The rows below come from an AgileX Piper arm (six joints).
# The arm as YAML. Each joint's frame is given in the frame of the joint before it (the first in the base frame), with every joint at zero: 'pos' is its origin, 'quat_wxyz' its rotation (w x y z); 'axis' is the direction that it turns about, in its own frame. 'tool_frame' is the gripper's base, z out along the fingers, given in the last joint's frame.
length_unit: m
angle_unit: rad
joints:
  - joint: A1
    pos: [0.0, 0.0, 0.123]
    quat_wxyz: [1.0, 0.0, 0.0, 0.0]
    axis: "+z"
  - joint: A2
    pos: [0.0, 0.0, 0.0]
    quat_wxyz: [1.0, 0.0, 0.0, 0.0]
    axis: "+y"
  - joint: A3
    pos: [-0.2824, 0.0, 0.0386]
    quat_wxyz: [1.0, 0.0, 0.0, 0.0]
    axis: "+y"
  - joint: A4
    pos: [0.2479, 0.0, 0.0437]
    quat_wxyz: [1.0, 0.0, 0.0, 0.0]
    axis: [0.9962, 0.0, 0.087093]
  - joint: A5
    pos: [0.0, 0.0, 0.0]
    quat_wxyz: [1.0, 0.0, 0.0, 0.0]
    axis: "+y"
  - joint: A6
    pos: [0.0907, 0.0, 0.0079]
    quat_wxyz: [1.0, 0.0, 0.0, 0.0]
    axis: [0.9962, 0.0, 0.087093]
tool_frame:
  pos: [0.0, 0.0, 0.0]
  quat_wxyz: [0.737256, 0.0, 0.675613, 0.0]
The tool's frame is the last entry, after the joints.
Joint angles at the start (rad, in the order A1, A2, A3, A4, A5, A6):
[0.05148, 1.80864, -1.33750, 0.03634, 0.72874, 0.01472]
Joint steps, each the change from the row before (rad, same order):
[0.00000, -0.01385, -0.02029, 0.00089, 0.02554, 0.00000]
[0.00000, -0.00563, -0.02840, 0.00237, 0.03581, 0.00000]
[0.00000, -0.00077, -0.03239, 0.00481, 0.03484, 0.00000]
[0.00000, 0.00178, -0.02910, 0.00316, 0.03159, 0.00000]
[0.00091, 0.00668, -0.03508, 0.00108, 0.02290, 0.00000]
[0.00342, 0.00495, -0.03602, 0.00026, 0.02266, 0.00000]
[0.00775, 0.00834, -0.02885, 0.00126, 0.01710, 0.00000]
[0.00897, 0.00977, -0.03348, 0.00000, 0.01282, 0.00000]
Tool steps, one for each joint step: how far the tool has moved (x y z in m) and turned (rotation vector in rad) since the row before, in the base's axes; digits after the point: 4 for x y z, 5 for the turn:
[-0.0006, 0.0001, 0.0100, 0.00161, -0.00855, 0.00056]
[0.0004, 0.0003, 0.0088, 0.00260, 0.00189, 0.00053]
[0.0014, 0.0005, 0.0082, 0.00494, 0.00191, -0.00002]
[0.0014, 0.0004, 0.0064, 0.00321, 0.00441, 0.00056]
[0.0033, 0.0007, 0.0066, 0.00160, -0.00545, 0.00172]
[0.0029, 0.0016, 0.0076, 0.00094, -0.00840, 0.00445]
[0.0028, 0.0034, 0.0044, 0.00160, -0.00334, 0.00835]
[0.0036, 0.0039, 0.0054, 0.00085, -0.01087, 0.00960]

